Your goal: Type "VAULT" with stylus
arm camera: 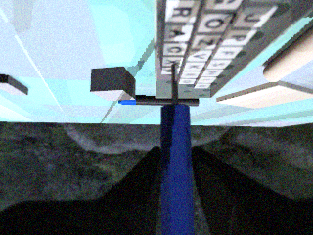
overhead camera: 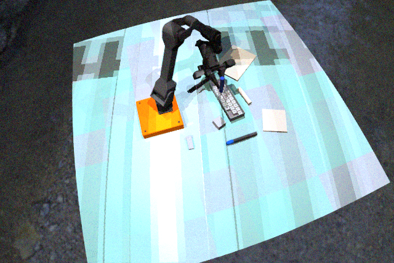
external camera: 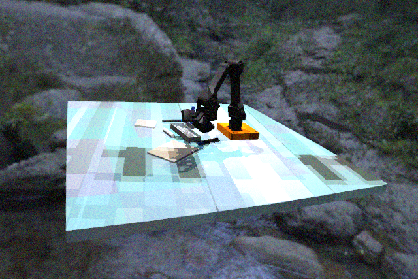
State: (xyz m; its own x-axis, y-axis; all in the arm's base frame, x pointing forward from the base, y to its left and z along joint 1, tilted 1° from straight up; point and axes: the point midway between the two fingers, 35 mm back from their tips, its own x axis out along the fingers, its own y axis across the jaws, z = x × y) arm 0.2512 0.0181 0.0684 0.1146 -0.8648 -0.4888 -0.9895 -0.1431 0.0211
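My gripper tip is 110 mm short of the white cylinder, 20 mm to the left of it and 80 mm above it. From my gripper tip the other things lie so: tan sheet: 150 mm ahead, 200 mm to the left, 90 mm below; grey cube: 50 mm behind, 120 mm to the right, 80 mm below; stylus: 10 mm below.
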